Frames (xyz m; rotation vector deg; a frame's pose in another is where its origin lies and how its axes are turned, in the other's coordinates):
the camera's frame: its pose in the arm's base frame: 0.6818 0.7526 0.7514 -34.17 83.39 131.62
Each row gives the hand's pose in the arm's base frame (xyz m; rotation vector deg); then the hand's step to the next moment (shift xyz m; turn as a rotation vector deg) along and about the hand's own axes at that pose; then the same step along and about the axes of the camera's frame.
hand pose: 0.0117 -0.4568 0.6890 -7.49 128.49 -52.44
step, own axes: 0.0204 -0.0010 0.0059 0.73 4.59 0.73
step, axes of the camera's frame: 0.0164 -0.0003 -0.0135 1.61 -4.31 0.97
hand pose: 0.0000 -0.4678 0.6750 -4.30 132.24 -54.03
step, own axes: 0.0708 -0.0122 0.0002 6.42 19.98 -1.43
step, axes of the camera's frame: 0.0634 0.0183 -0.0285 11.22 -16.33 7.08
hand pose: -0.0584 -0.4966 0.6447 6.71 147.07 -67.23
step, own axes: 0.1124 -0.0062 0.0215 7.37 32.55 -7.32
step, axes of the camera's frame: 0.1081 0.0288 -0.0247 15.01 -25.97 16.36
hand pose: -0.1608 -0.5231 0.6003 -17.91 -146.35 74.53
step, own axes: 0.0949 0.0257 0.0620 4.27 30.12 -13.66
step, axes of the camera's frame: 0.1140 0.0226 -0.0026 8.40 -25.47 19.82
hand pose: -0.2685 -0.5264 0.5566 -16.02 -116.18 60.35
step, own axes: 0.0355 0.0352 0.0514 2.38 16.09 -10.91
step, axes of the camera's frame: 0.0698 0.0119 0.0114 1.77 -14.90 12.59
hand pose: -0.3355 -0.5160 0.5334 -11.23 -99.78 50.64
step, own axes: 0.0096 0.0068 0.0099 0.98 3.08 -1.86
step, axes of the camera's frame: 0.0115 0.0064 0.0079 0.49 -2.44 2.78
